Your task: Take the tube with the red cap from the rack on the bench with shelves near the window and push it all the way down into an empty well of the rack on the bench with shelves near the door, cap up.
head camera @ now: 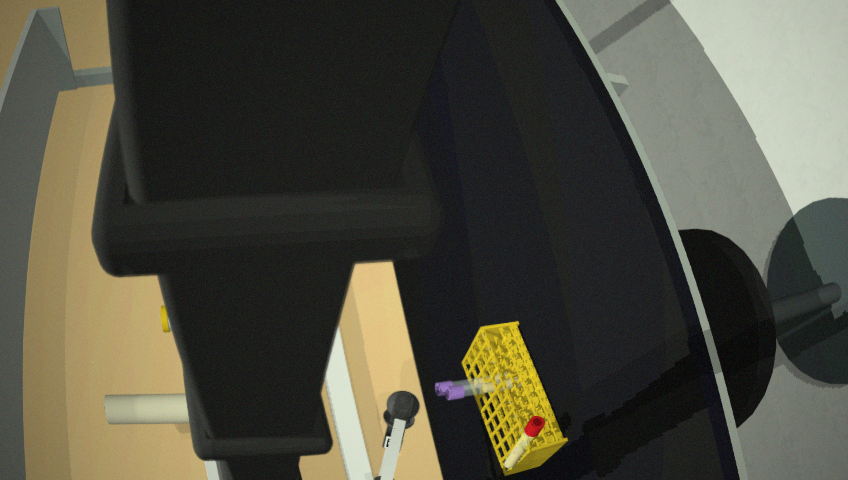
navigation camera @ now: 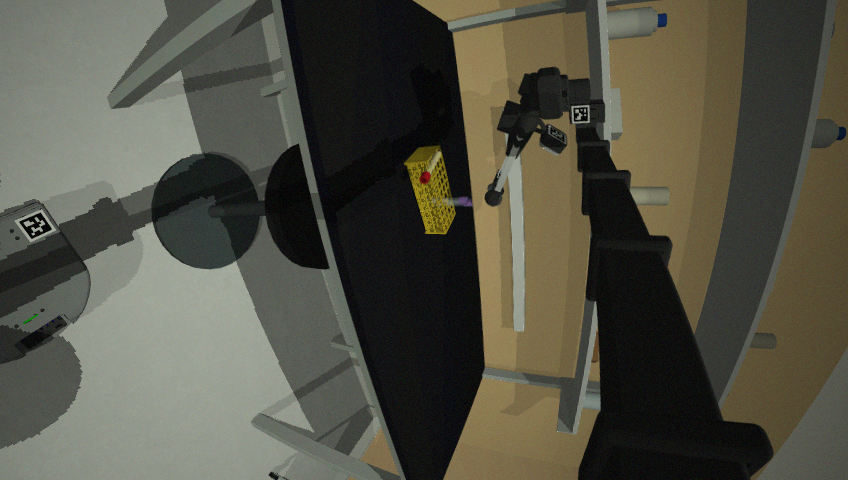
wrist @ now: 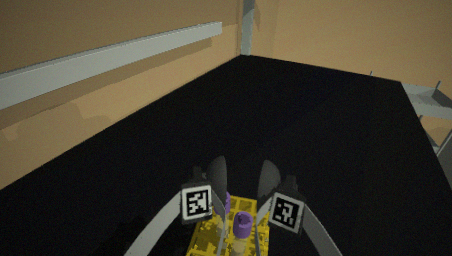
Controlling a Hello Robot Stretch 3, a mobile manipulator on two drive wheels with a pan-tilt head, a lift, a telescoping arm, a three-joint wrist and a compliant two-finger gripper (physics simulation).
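Frame: origin at the robot's base, x ahead, y left, z up, level; millimetres.
Where they show: gripper, between the fingertips: [head camera: 403, 400] [navigation camera: 491, 200] [wrist: 242, 175].
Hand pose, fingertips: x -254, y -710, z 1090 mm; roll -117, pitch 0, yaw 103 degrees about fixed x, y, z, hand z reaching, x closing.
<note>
Each offset is from my fingertips to the centre of the thing. "*": to the spot under its first point. Level surfaces: height alone.
The red-capped tube {108 mm ahead, 50 mm left, 111 mm down} [head camera: 523, 441] [navigation camera: 431, 166] lies slanted across the top of the yellow rack [head camera: 538, 457] [navigation camera: 418, 157] [wrist: 244, 204], at one end. It is not upright in a well; its cap points away from the shelf side. It does not show in the wrist view. Two purple-capped tubes stand in the rack; one purple cap {3 mm ahead, 4 mm left, 112 mm down} [head camera: 455, 392] [wrist: 242, 225] shows between my fingers' lines in the wrist view, below the fingertips. My gripper [head camera: 402, 409] [navigation camera: 493, 196] [wrist: 242, 175] is open, with nothing held, above the rack. One finger is hidden in the head view.
The rack stands on a black bench top {176 mm down} [head camera: 505, 178] [navigation camera: 392, 285] [wrist: 300, 110]. A pale rail [navigation camera: 517, 261] [wrist: 115, 59] runs along the back panel. Bottles, one a blue-capped bottle {* 363 mm ahead, 336 mm right, 369 mm up} [navigation camera: 633, 22], stand on the shelves. My arm [head camera: 261, 148] [navigation camera: 648, 303] extends along the shelf side.
</note>
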